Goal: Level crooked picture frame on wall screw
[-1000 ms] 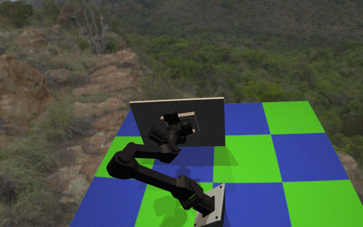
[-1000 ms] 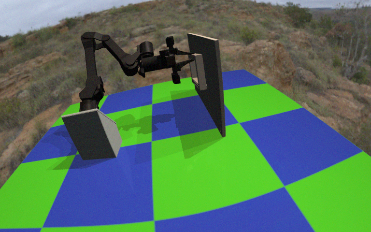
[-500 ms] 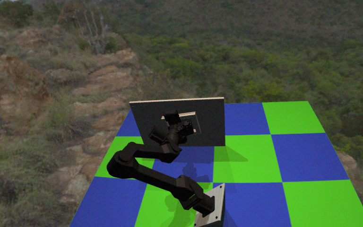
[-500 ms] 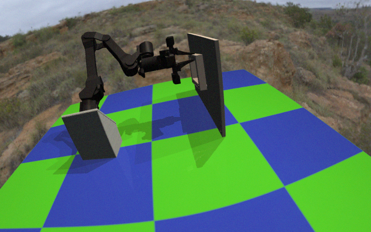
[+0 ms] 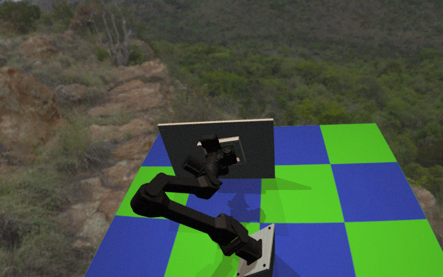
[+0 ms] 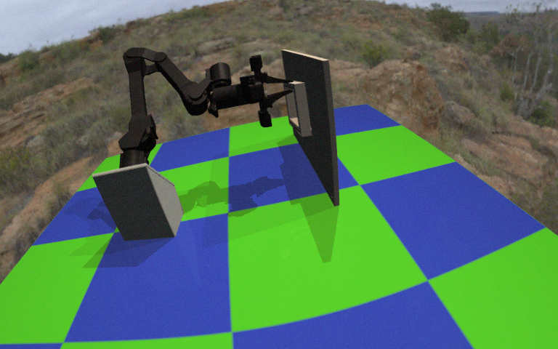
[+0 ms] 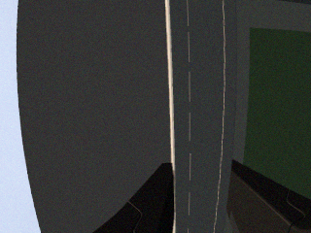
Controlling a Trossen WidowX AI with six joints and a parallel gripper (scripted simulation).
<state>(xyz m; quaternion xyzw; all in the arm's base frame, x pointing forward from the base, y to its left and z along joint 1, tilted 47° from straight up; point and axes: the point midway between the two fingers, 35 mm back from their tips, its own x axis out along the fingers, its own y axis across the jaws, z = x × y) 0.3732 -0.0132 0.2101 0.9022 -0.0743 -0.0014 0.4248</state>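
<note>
Right now my gripper tip is 10 mm short of the picture frame, 10 mm to the left of it and 50 mm above it. The rest, counted from my gripper tip: wall panel 20 mm ahead, 10 mm to the left, 70 mm below.
</note>
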